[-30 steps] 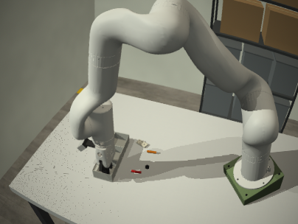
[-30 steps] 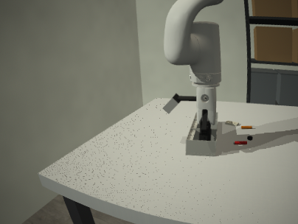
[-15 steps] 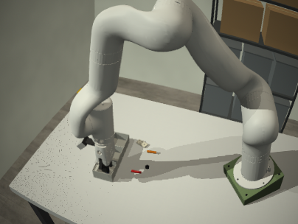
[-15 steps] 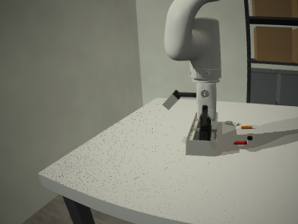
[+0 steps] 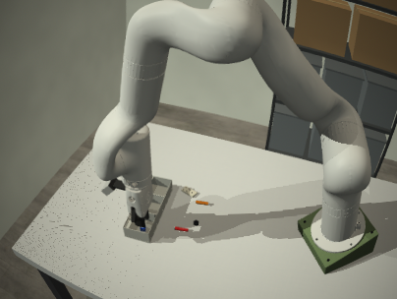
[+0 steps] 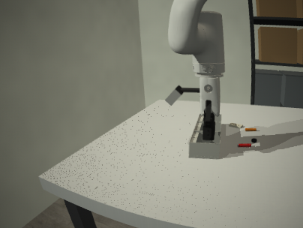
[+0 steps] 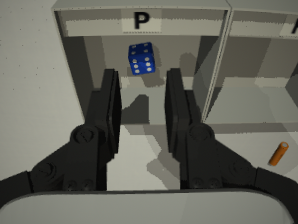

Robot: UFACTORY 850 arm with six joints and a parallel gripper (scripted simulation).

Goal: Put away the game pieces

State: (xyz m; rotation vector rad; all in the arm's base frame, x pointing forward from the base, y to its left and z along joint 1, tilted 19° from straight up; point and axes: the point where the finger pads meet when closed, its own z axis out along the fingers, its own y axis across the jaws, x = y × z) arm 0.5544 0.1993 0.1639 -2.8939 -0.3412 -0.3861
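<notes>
The blue die is 50 mm below my hand. Also, from my hand: red stick (100 mm behind, 70 mm to the right, 60 mm below); grey bin (30 mm ahead, 80 mm to the right, 40 mm below); black piece (120 mm behind, 120 mm to the right, 60 mm below).
</notes>
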